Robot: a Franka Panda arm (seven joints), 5 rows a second.
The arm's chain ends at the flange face. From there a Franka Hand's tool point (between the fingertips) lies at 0.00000 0.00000 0.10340 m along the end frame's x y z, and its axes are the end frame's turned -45 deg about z.
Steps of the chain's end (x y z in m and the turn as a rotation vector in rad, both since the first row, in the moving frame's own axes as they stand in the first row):
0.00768, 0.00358, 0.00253, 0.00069, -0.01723, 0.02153
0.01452, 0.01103, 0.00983, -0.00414, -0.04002, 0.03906
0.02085, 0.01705, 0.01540, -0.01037, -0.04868, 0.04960
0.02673, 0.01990, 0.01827, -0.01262, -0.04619, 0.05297
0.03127, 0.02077, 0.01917, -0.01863, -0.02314, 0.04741
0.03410, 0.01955, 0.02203, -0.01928, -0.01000, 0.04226
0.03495, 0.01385, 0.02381, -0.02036, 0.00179, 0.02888
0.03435, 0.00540, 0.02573, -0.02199, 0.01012, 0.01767
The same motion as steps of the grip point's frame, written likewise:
0.00170, 0.00664, 0.00251, 0.01267, -0.01170, 0.02153
-0.00071, 0.01538, 0.00975, 0.02537, -0.03123, 0.03906
-0.00156, 0.02389, 0.01527, 0.02709, -0.04175, 0.04960
0.00060, 0.03041, 0.01815, 0.02374, -0.04158, 0.05297
0.00438, 0.03640, 0.01912, 0.00319, -0.02954, 0.04741
0.00813, 0.03857, 0.02201, -0.00656, -0.02070, 0.04226
0.01354, 0.03611, 0.02379, -0.01566, -0.01313, 0.02888
0.01958, 0.03045, 0.02570, -0.02271, -0.00839, 0.01767

